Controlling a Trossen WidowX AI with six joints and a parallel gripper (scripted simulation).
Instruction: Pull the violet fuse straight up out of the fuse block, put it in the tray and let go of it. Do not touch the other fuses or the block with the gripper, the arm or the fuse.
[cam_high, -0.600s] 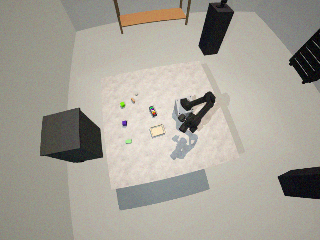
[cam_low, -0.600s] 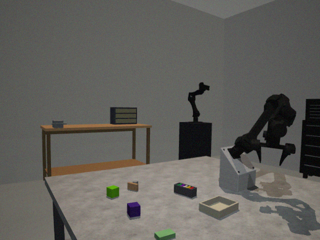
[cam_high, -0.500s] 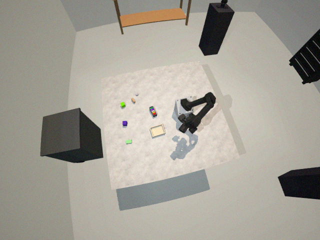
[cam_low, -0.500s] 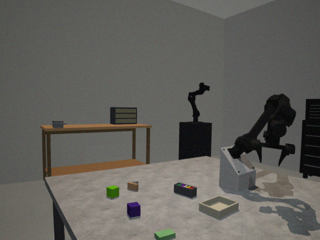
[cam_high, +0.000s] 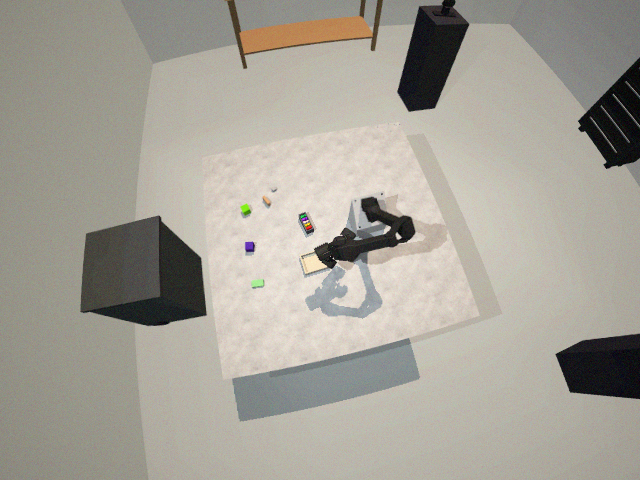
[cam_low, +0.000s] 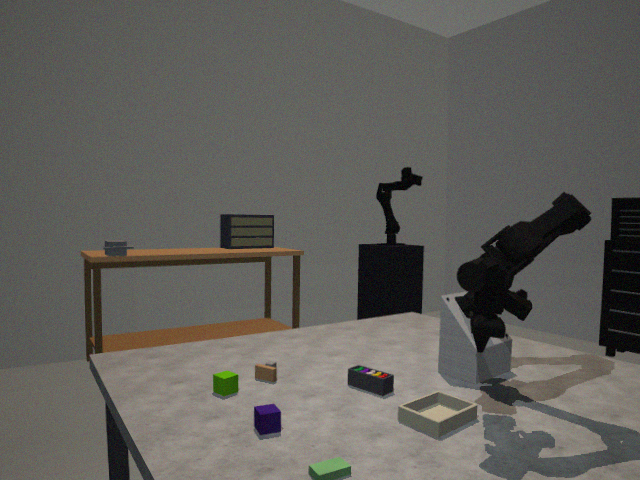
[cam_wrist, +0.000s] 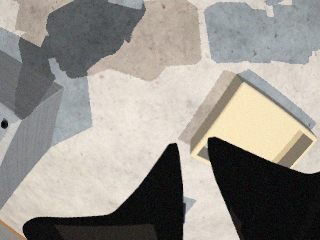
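Now: gripper tip 25 cm to the left of the violet fuse, 11 cm above it and 10 cm short of it. Also, from my gripper tip: yellow fuse (21 cm to the right, 11 cm below, 10 cm ahead); then tan tray (13 cm below, 11 cm ahead, 2 cm to the right); then red fuse (20 cm to the right, 11 cm below, 10 cm ahead).
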